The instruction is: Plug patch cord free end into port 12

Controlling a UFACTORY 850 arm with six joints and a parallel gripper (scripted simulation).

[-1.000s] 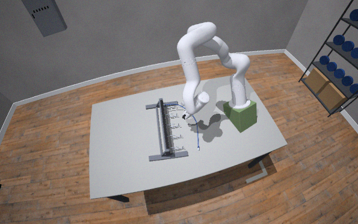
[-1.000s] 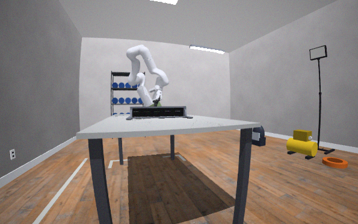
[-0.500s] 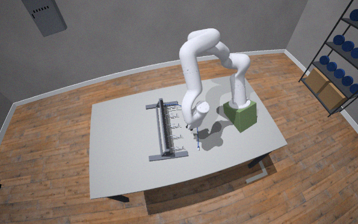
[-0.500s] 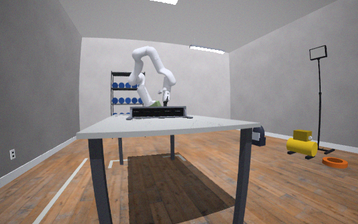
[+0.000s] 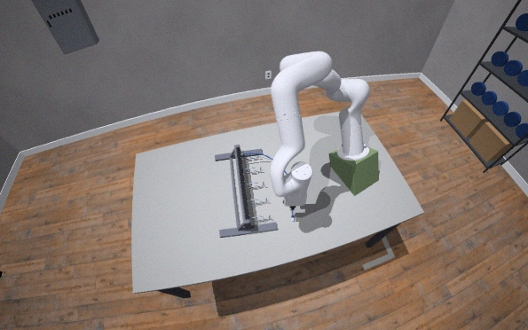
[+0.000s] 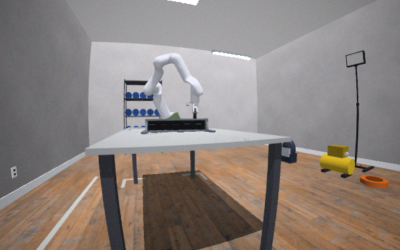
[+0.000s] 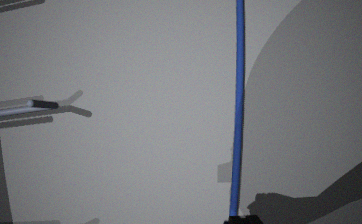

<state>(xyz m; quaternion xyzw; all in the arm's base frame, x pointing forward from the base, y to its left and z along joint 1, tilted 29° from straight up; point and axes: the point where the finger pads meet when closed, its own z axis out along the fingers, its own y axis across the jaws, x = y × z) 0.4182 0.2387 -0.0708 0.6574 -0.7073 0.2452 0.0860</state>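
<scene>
My hand is 90 mm above the plug and 40 mm to the right of it.
</scene>
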